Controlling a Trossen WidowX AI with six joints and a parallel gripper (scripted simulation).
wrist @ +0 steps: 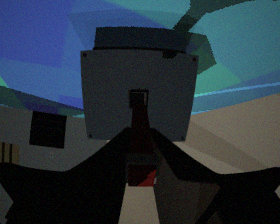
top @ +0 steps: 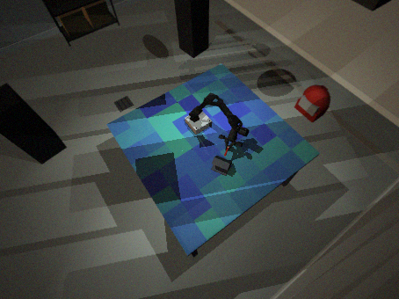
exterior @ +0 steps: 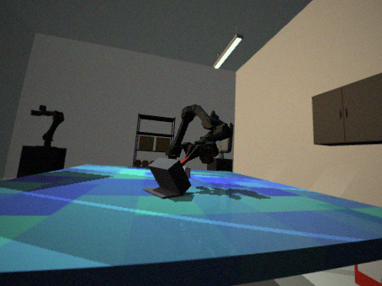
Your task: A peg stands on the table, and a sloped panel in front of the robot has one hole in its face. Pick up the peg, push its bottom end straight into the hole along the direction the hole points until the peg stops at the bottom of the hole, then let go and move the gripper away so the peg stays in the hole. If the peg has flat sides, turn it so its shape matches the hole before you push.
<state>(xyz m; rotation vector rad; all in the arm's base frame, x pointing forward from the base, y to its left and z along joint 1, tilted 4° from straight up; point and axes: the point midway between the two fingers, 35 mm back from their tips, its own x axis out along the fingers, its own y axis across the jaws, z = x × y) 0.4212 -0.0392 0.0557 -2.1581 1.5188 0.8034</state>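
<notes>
My gripper tip is now 3 cm short of the sloped panel, 7 cm to the left of it and 6 cm above it. The rest, counted from my gripper tip: peg 1 cm to the left, 1 cm above.
</notes>
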